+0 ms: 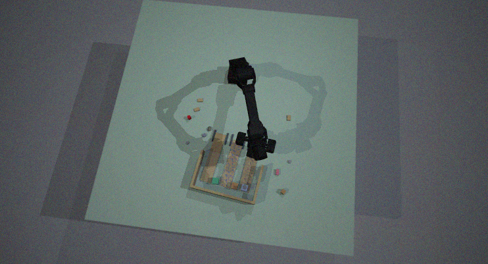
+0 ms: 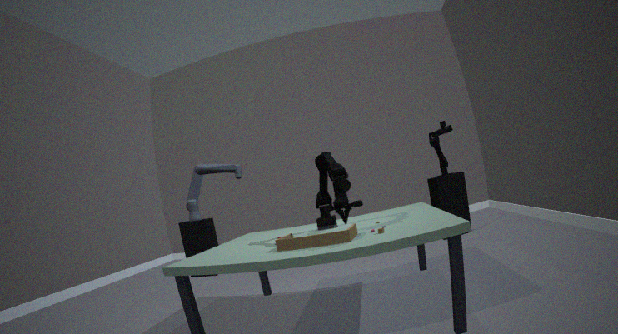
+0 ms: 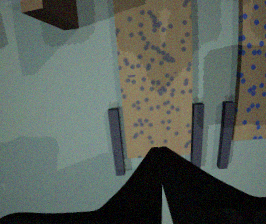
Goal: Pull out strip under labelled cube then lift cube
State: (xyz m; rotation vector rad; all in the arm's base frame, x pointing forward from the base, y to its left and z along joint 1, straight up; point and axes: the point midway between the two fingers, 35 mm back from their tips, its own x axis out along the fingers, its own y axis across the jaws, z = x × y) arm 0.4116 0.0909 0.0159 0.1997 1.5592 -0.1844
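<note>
Right now my gripper tip is 9 cm short of the spotted strip, 5 cm above it and 3 cm to the left of it. The rest, counted from my gripper tip: labelled cube (20 cm ahead, 5 cm to the right, 3 cm below); then pink block (12 cm ahead, 11 cm to the left, 4 cm below).
</note>
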